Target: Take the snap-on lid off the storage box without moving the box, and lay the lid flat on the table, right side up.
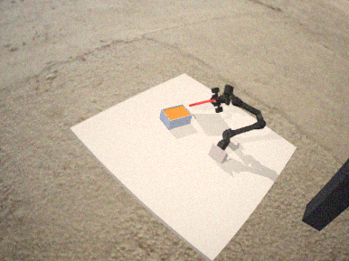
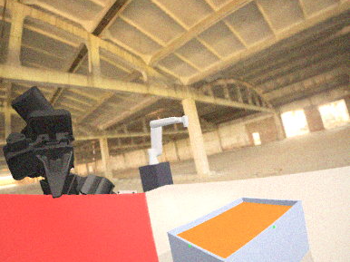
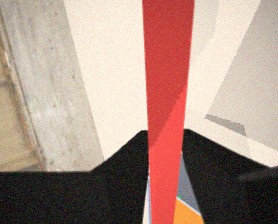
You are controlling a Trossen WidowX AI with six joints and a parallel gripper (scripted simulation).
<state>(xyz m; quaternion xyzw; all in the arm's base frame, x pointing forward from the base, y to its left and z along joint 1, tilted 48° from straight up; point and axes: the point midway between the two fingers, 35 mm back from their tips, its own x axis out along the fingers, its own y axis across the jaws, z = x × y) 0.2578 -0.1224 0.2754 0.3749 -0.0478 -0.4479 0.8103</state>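
The red lid lies 40 mm ahead of my gripper tip, 40 mm to the right of it and 50 mm below it. The rest, counted from my gripper tip: storage box: 160 mm ahead, 200 mm to the left, 140 mm below.
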